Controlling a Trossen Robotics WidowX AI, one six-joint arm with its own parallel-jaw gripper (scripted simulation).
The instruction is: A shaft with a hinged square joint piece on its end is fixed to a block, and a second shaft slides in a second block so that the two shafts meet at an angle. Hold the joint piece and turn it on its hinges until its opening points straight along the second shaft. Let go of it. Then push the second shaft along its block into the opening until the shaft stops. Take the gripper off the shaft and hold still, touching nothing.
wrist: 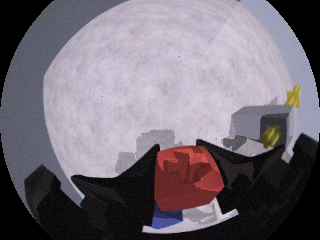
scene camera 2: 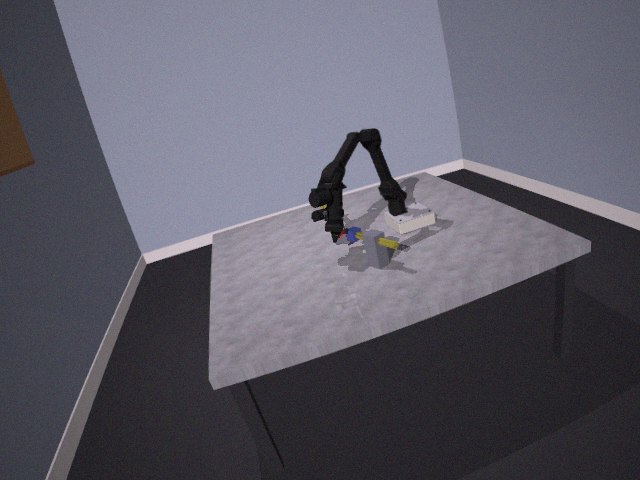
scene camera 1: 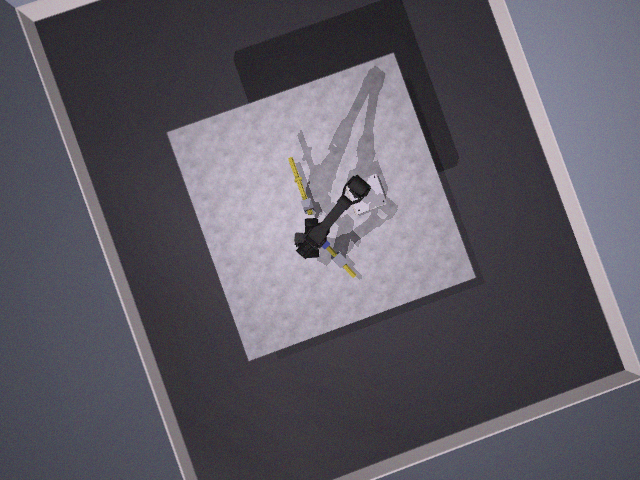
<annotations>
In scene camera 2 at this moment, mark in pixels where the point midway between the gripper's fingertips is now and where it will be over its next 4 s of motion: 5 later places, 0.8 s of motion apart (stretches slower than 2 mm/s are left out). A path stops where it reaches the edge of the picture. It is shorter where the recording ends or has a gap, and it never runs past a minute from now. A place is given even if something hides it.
The gripper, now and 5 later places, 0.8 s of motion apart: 335,240; 336,239; 338,238; 342,237; 345,237; 346,236
</annotations>
